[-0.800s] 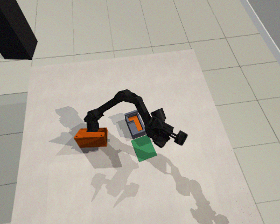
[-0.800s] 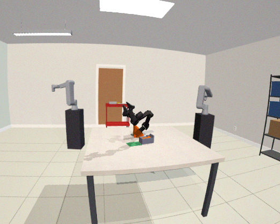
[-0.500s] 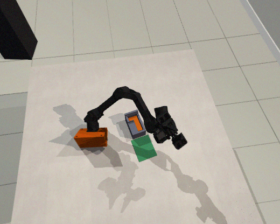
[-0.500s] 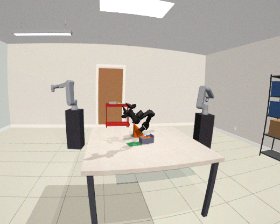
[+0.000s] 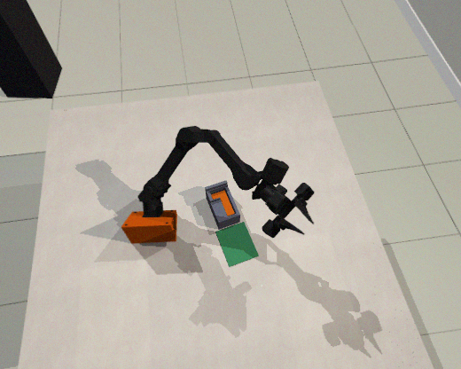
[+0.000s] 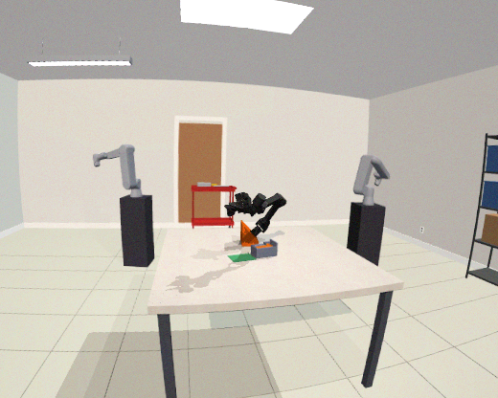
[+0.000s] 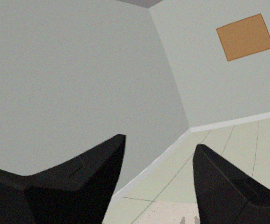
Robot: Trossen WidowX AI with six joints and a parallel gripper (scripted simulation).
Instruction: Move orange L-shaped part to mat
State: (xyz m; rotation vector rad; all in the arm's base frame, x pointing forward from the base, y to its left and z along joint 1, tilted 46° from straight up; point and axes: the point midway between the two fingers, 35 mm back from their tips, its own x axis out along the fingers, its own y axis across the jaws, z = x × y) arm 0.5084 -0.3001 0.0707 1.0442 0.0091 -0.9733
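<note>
The orange L-shaped part lies 26 cm behind my gripper tip, 25 cm to the left of it and 32 cm below it. Also, from my gripper tip: green mat (19 cm behind, 9 cm to the left, 38 cm below).
</note>
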